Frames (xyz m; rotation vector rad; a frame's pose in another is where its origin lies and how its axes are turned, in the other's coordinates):
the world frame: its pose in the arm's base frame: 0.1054 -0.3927 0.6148 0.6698 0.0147 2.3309
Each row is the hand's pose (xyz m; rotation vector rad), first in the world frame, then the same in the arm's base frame.
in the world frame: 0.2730 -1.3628 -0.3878 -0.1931 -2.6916 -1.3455
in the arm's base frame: 0.6099 0.8745 0.1439 1.9662 -0.6303 -0.8164
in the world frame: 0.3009 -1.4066 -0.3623 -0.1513 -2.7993 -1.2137
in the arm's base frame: 0.6321 0.9209 0.1705 2.0726 -0.6672 -0.8554
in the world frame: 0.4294 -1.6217 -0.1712 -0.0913 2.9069 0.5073
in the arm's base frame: 0.7772 1.1319 0.3541 2.5377 -0.7961 -1.1663
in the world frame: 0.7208 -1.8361 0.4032 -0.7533 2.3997 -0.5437
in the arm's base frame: 1.0008 1.3800 0.9451 -2.1590 0.2979 1.0742
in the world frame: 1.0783 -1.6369 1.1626 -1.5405 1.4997 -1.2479
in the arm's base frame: 1.0105 1.3265 1.8060 -1.4298 -0.4544 0.6136
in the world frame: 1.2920 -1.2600 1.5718 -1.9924 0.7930 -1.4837
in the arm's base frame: 0.8334 1.1077 2.3313 -0.9898 -0.9028 0.2708
